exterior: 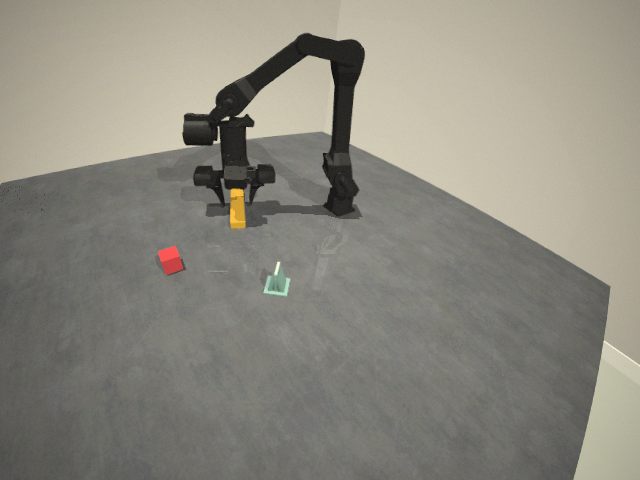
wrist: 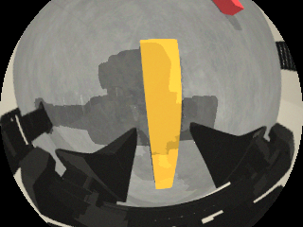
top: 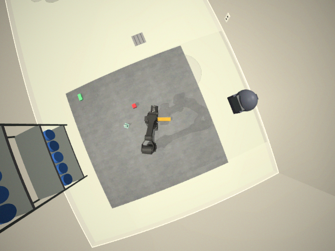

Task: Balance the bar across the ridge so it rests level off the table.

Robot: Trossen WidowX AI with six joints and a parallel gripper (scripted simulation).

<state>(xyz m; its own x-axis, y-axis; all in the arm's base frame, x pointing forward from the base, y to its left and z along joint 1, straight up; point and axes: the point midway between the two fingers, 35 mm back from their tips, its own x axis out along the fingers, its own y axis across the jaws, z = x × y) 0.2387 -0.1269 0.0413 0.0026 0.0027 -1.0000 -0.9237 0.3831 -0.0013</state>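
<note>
Right now the bar is 10 mm behind my gripper tip and 30 mm to the right of it. Round my gripper tip: green block 500 mm ahead, 630 mm to the left; then red cube 200 mm ahead, 140 mm to the left, 10 mm above.
</note>
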